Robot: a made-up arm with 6 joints.
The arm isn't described. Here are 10 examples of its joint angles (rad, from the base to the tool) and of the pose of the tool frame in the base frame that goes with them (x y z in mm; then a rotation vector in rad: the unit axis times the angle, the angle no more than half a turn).
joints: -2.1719 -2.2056 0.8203 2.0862 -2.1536 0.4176
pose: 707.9 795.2 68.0 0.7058 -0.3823 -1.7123
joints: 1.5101 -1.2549 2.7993 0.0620 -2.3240 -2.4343
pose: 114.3 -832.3 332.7 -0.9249 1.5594 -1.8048
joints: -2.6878 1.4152 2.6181 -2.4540 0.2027 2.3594
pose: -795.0 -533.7 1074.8 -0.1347 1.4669 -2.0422
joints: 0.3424 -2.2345 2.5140 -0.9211 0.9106 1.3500
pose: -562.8 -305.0 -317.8 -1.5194 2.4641 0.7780
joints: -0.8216 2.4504 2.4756 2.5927 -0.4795 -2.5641
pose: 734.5 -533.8 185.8 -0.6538 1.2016 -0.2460
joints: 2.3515 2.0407 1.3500 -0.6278 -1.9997 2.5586
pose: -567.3 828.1 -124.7 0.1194 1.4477 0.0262
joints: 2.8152 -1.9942 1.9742 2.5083 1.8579 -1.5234
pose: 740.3 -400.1 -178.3 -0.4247 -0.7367 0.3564
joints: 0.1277 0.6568 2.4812 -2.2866 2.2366 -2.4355
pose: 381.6 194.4 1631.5 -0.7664 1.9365 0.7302
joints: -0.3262 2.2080 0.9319 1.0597 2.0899 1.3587
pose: 803.3 -371.0 -276.1 -2.2936 0.4858 -0.4644
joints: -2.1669 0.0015 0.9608 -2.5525 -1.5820 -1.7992
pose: -127.8 -405.8 1565.8 0.5090 -0.6514 1.7800
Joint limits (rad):
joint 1: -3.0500..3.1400
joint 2: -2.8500..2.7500
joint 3: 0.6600..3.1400
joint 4: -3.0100..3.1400
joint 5: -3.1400..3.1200
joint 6: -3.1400..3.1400
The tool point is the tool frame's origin. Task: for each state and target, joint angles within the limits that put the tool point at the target. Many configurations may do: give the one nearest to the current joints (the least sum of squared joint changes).
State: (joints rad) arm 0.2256 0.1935 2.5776 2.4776 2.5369 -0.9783
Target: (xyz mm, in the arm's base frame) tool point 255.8 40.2 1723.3
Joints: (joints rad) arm -0.4308 0.4705 1.9039 2.1324 2.4355 -1.0090
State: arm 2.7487 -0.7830 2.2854 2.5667 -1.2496 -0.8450
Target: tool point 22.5 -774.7 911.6
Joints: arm 1.8479 -0.6037 2.7236 2.5395 -1.2332 -0.8267
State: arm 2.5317 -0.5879 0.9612 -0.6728 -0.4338 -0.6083
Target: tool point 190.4 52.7 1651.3
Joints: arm 2.4854 -0.4560 1.1334 -0.7007 -0.4026 -0.6103
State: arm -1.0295 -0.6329 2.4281 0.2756 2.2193 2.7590
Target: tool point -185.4 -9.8 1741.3
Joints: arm -1.1406 0.0837 1.7517 0.4181 2.2941 2.8532
